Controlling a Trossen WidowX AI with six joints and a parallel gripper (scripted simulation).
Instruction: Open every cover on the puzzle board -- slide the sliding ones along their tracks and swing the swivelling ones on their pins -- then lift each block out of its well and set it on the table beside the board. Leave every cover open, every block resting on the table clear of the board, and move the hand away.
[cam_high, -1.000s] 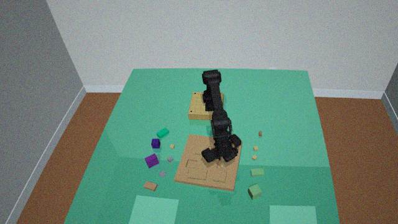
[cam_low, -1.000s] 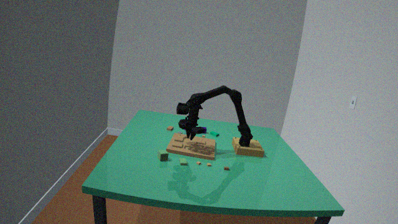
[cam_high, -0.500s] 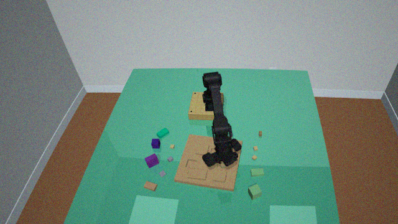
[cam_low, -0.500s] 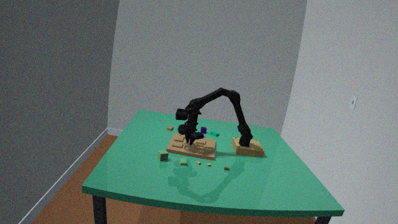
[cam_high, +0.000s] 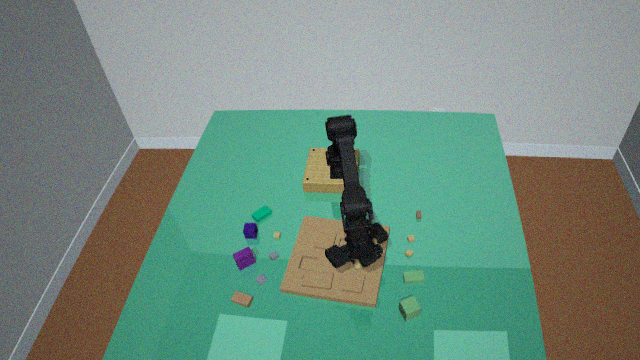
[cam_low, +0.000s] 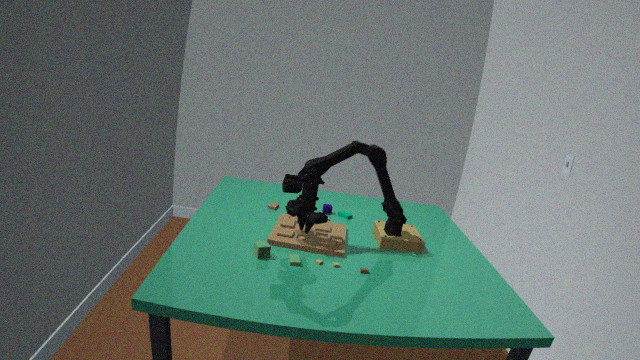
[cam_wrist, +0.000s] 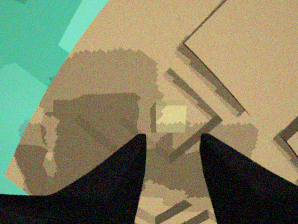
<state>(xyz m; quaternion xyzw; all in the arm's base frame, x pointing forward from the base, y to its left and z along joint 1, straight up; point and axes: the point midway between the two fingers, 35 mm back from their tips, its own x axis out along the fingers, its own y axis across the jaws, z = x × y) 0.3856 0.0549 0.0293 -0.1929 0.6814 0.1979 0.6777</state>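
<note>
The tan puzzle board is 20 mm behind my gripper tip, 50 mm to the right of it and 30 mm below it. Round my gripper tip: teal block: 240 mm behind, 330 mm to the right, 40 mm below; orange block: 110 mm ahead, 360 mm to the right, 40 mm below; purple cube: 150 mm behind, 360 mm to the right, 30 mm below.
</note>
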